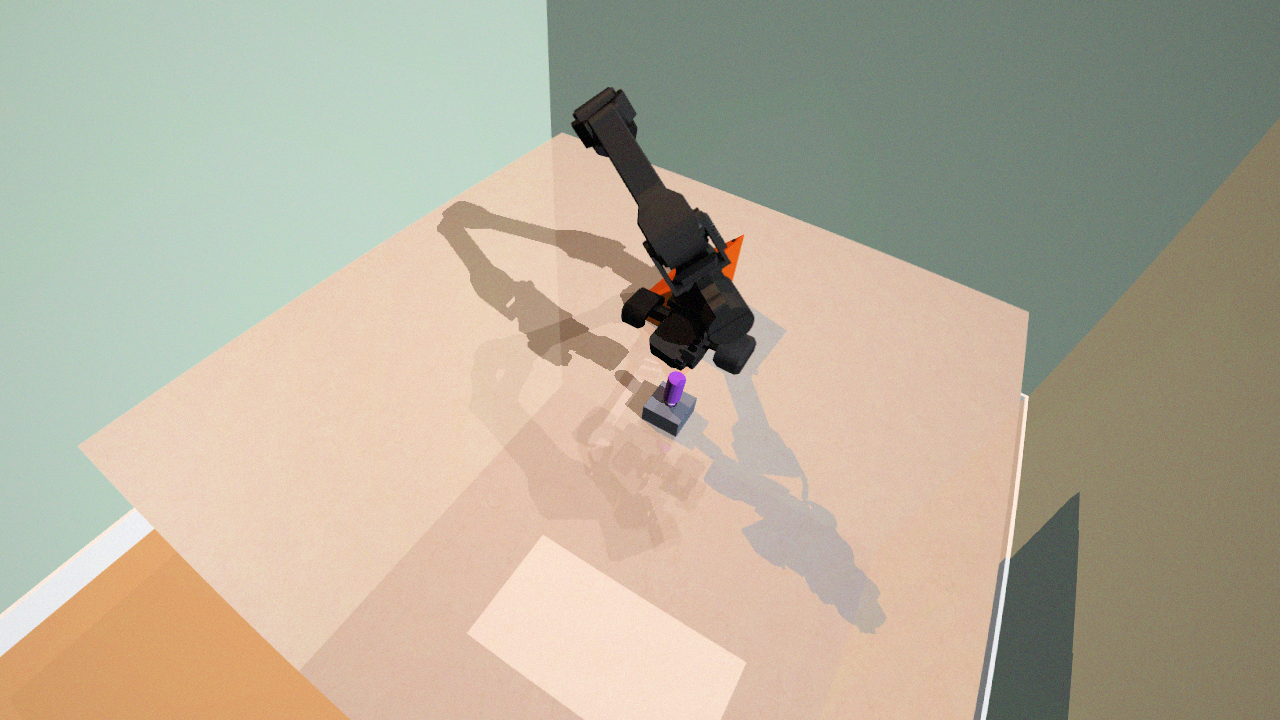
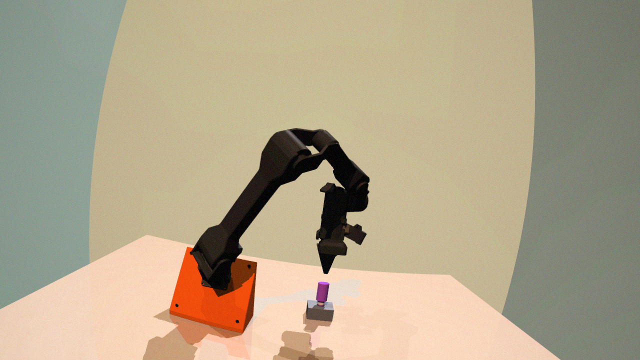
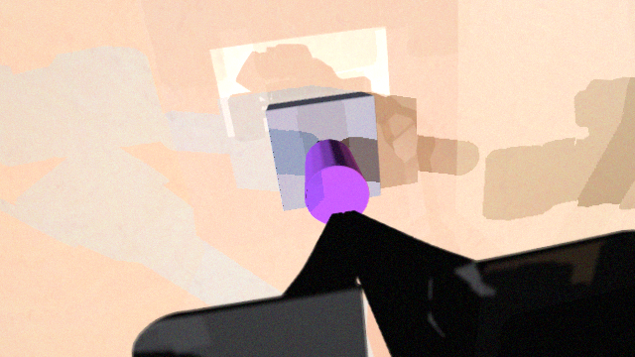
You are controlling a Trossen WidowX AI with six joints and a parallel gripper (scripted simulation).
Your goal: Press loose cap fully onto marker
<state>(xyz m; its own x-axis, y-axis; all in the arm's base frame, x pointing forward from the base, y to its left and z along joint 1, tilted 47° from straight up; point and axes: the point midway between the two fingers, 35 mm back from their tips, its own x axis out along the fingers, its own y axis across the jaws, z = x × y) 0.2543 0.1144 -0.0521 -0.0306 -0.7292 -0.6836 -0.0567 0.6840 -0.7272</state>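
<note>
My gripper tip is 5 cm above the purple cap. Round my gripper tip: grey holder block 11 cm below.
</note>
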